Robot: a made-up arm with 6 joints. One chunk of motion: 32 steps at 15 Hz.
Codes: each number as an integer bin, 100 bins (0 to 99) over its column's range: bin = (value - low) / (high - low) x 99, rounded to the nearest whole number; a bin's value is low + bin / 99 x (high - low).
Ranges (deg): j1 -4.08..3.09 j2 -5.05..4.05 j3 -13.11..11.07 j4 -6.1..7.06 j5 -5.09..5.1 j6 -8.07..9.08
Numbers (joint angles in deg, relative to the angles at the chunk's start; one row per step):
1: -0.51 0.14 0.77 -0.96 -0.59 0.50
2: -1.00 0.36 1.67 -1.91 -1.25 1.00
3: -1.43 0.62 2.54 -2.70 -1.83 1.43
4: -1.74 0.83 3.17 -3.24 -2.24 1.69
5: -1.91 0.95 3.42 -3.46 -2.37 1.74
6: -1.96 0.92 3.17 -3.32 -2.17 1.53
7: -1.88 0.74 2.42 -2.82 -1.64 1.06
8: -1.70 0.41 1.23 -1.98 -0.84 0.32
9: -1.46 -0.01 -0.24 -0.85 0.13 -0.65
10: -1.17 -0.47 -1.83 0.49 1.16 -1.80
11: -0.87 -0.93 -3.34 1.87 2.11 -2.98
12: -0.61 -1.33 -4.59 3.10 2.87 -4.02
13: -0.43 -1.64 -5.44 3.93 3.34 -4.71
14: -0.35 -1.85 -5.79 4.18 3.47 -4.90
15: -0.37 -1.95 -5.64 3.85 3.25 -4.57
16: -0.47 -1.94 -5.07 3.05 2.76 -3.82
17: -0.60 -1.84 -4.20 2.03 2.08 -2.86
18: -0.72 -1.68 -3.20 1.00 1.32 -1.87
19: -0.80 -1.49 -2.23 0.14 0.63 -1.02
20: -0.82 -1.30 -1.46 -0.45 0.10 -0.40
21: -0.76 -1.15 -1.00 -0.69 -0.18 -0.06
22: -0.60 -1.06 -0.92 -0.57 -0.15 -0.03
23: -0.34 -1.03 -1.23 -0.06 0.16 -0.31
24: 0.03 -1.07 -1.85 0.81 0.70 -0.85
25: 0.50 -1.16 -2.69 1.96 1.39 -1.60
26: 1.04 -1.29 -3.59 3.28 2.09 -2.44
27: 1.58 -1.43 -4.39 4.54 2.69 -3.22
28: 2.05 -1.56 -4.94 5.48 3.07 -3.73
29: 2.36 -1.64 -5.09 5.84 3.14 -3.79
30: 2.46 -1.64 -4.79 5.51 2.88 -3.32
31: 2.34 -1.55 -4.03 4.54 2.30 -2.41
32: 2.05 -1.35 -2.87 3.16 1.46 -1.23
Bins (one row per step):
1: 49 56 57 39 44 49
2: 43 59 61 32 37 52
3: 37 62 64 26 32 55
4: 32 64 67 22 28 56
5: 30 65 68 20 26 57
6: 29 65 67 21 28 55
7: 30 63 64 25 34 53
8: 33 59 59 31 41 48
9: 36 55 53 39 51 43
10: 40 50 46 50 61 36
11: 44 45 40 60 70 29
12: 48 40 35 69 77 23
13: 50 37 31 75 82 19
14: 52 35 30 77 83 18
15: 51 34 31 75 81 20
16: 50 34 33 69 76 25
17: 48 35 36 61 70 30
18: 46 37 41 53 62 36
19: 45 39 45 47 56 41
20: 45 41 48 43 50 44
21: 46 42 50 41 48 46
22: 48 43 50 42 48 46
23: 52 44 49 45 51 45
24: 57 43 46 52 56 42
25: 63 42 43 61 63 37
26: 71 41 39 71 70 32
27: 78 39 36 80 76 28
28: 85 38 33 87 79 25
29: 89 37 33 90 80 25
30: 90 37 34 87 77 27
31: 89 38 37 80 72 33
32: 85 40 42 70 64 39

